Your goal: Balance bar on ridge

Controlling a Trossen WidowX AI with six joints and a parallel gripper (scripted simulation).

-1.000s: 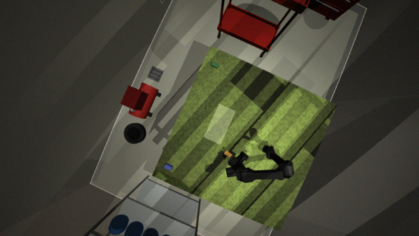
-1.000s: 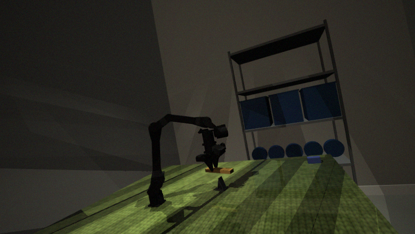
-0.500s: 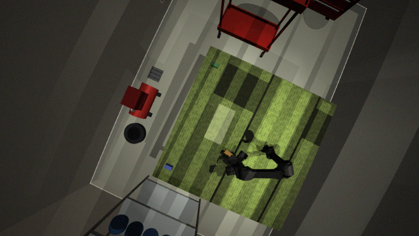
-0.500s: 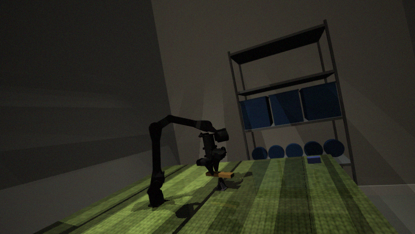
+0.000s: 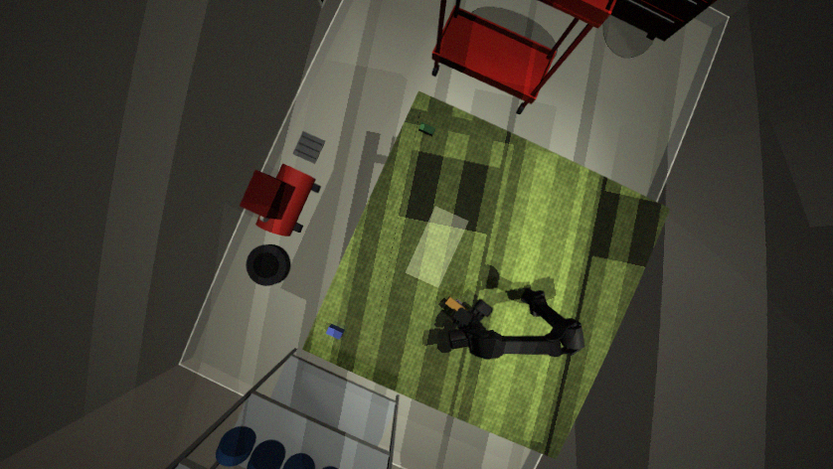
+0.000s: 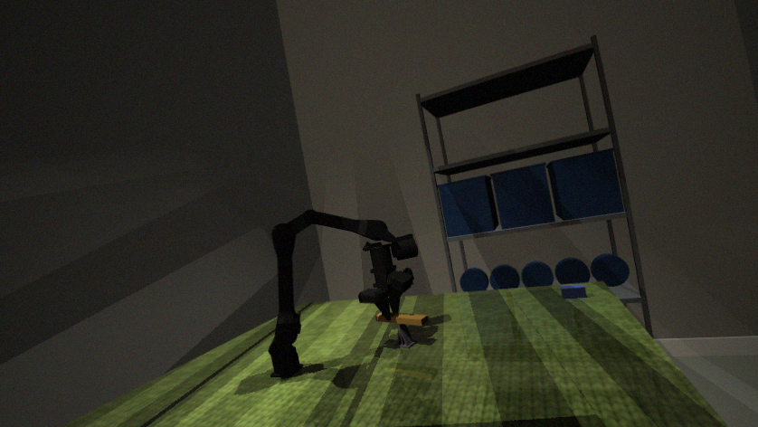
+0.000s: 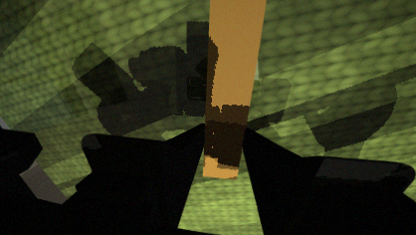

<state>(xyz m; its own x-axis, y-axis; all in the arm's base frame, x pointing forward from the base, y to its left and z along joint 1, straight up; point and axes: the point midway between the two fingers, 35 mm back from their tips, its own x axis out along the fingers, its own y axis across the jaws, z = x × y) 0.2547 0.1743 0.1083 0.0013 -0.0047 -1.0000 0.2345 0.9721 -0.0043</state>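
My gripper tip is 3 cm short of the bar and 1 cm to the left of it. Round my gripper tip: green block (49 cm ahead, 67 cm to the right, 7 cm below); small blue block (49 cm ahead, 33 cm to the left, 6 cm below).
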